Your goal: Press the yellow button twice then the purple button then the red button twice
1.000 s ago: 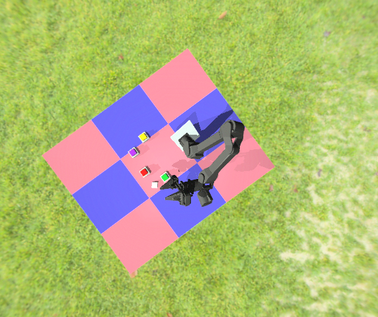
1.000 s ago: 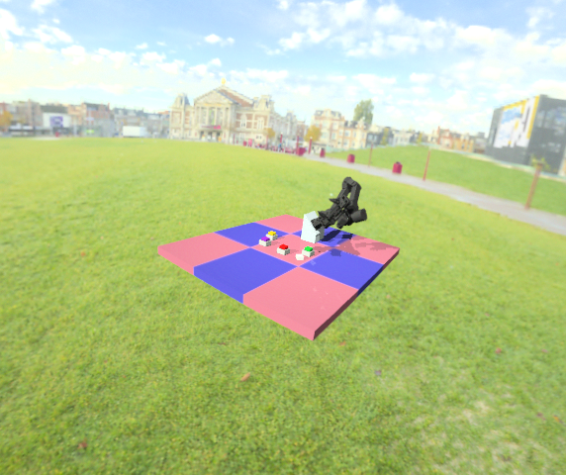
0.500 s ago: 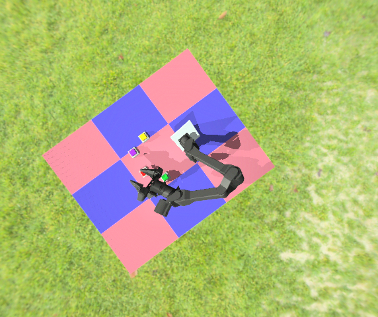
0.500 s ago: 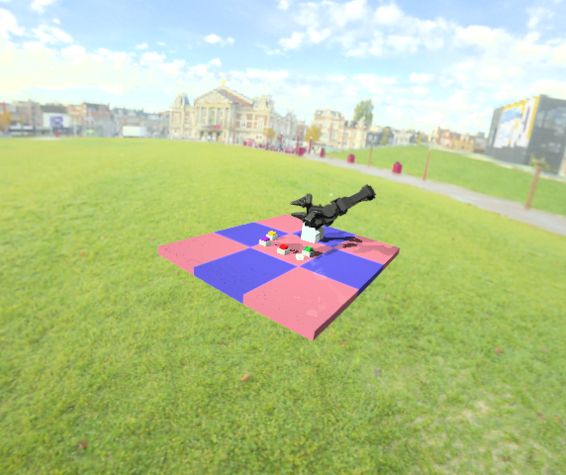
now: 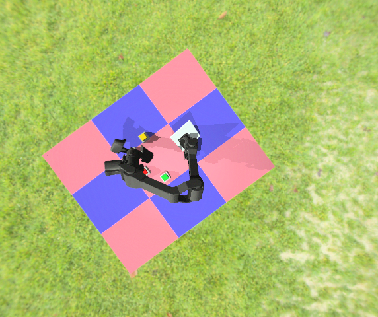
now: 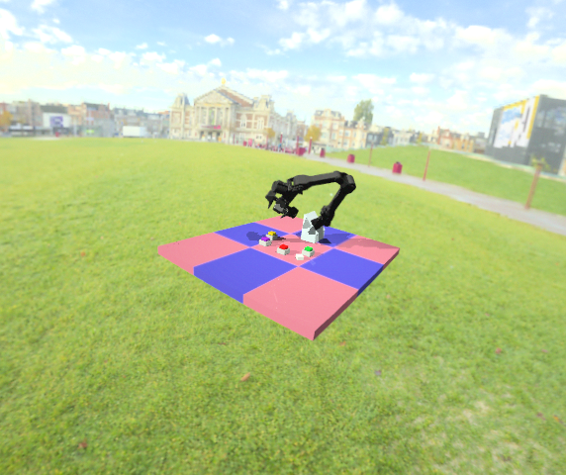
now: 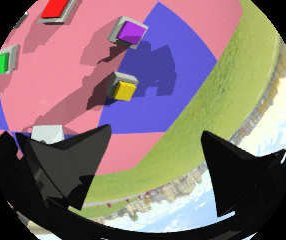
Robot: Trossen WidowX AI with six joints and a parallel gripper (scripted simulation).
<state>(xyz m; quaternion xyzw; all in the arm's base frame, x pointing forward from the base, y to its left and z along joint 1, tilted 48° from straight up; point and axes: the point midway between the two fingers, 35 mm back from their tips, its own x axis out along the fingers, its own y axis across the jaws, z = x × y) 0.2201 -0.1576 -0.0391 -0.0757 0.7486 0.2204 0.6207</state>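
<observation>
Right now my gripper tip is 4 cm past the yellow button, 3 cm to the left of it and 13 cm above it. Round my gripper tip: green button: 2 cm ahead, 24 cm to the left, 13 cm below; then red button: 9 cm ahead, 13 cm to the left, 13 cm below; then purple button: 7 cm ahead, 13 cm below.
</observation>
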